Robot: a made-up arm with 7 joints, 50 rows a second.
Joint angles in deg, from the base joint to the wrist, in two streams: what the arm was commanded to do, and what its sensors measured. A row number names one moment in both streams.
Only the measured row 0 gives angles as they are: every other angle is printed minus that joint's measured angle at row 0.
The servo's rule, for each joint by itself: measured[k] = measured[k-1] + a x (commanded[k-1-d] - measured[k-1]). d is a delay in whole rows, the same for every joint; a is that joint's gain. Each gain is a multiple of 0.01, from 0.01 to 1. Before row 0 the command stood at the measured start. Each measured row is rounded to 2 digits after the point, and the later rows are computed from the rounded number. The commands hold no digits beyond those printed.
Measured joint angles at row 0: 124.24, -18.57, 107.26, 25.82, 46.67, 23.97, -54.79
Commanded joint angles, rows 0 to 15: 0.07, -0.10, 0.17, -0.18, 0.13, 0.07, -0.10; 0.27, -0.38, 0.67, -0.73, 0.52, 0.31, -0.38; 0.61, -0.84, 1.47, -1.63, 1.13, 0.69, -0.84; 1.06, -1.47, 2.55, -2.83, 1.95, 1.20, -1.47; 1.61, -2.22, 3.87, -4.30, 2.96, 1.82, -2.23; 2.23, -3.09, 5.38, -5.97, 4.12, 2.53, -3.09; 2.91, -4.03, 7.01, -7.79, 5.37, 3.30, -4.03; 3.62, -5.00, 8.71, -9.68, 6.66, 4.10, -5.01; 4.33, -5.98, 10.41, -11.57, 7.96, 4.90, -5.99; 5.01, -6.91, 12.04, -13.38, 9.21, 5.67, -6.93; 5.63, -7.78, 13.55, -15.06, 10.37, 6.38, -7.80; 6.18, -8.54, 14.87, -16.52, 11.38, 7.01, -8.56; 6.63, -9.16, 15.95, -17.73, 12.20, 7.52, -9.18; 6.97, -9.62, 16.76, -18.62, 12.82, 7.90, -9.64; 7.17, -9.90, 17.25, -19.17, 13.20, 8.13, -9.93; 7.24, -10.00, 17.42, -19.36, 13.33, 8.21, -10.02
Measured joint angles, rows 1 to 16: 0.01, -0.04, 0.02, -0.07, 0.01, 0.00, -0.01; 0.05, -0.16, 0.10, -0.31, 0.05, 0.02, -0.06; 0.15, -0.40, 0.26, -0.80, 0.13, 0.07, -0.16; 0.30, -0.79, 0.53, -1.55, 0.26, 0.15, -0.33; 0.52, -1.30, 0.93, -2.57, 0.45, 0.27, -0.58; 0.81, -1.94, 1.46, -3.83, 0.71, 0.43, -0.91; 1.17, -2.69, 2.13, -5.30, 1.04, 0.63, -1.32; 1.59, -3.52, 2.92, -6.92, 1.43, 0.87, -1.80; 2.06, -4.41, 3.82, -8.64, 1.89, 1.15, -2.34; 2.56, -5.31, 4.81, -10.39, 2.40, 1.47, -2.94; 3.08, -6.20, 5.86, -12.12, 2.96, 1.81, -3.57; 3.61, -7.04, 6.94, -13.75, 3.55, 2.17, -4.22; 4.12, -7.80, 8.02, -15.22, 4.16, 2.54, -4.86; 4.60, -8.46, 9.07, -16.48, 4.77, 2.92, -5.48; 5.04, -8.98, 10.05, -17.48, 5.36, 3.28, -6.06; 5.41, -9.35, 10.93, -18.18, 5.92, 3.63, -6.57
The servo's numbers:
d 0
a 0.17 0.36 0.12 0.37 0.07 0.07 0.13

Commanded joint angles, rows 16 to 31: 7.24, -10.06, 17.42, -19.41, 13.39, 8.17, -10.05; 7.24, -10.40, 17.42, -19.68, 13.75, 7.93, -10.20; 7.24, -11.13, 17.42, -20.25, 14.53, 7.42, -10.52; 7.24, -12.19, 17.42, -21.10, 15.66, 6.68, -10.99; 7.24, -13.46, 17.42, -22.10, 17.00, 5.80, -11.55; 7.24, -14.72, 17.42, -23.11, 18.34, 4.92, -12.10; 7.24, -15.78, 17.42, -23.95, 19.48, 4.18, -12.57; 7.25, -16.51, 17.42, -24.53, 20.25, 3.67, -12.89; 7.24, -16.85, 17.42, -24.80, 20.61, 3.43, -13.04; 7.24, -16.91, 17.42, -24.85, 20.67, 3.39, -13.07; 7.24, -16.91, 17.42, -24.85, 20.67, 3.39, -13.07; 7.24, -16.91, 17.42, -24.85, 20.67, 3.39, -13.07; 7.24, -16.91, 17.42, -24.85, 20.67, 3.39, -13.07; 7.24, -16.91, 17.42, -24.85, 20.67, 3.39, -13.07; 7.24, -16.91, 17.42, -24.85, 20.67, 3.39, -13.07; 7.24, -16.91, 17.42, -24.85, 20.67, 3.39, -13.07
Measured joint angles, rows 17 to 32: 5.72, -9.61, 11.71, -18.64, 6.44, 3.95, -7.02; 5.98, -9.89, 12.40, -19.02, 6.95, 4.23, -7.43; 6.19, -10.34, 13.00, -19.48, 7.48, 4.45, -7.83; 6.37, -11.01, 13.53, -20.08, 8.05, 4.61, -8.24; 6.52, -11.89, 14.00, -20.83, 8.68, 4.69, -8.67; 6.64, -12.91, 14.41, -21.67, 9.36, 4.71, -9.12; 6.74, -13.94, 14.77, -22.51, 10.07, 4.67, -9.57; 6.83, -14.87, 15.09, -23.26, 10.78, 4.60, -10.00; 6.90, -15.58, 15.37, -23.83, 11.47, 4.52, -10.40; 6.96, -16.06, 15.62, -24.21, 12.11, 4.44, -10.75; 7.01, -16.37, 15.84, -24.45, 12.71, 4.37, -11.05; 7.05, -16.56, 16.03, -24.60, 13.27, 4.30, -11.31; 7.08, -16.69, 16.20, -24.69, 13.79, 4.24, -11.54; 7.11, -16.77, 16.35, -24.75, 14.27, 4.18, -11.74; 7.13, -16.82, 16.48, -24.79, 14.72, 4.12, -11.91; 7.15, -16.85, 16.59, -24.81, 15.14, 4.07, -12.06
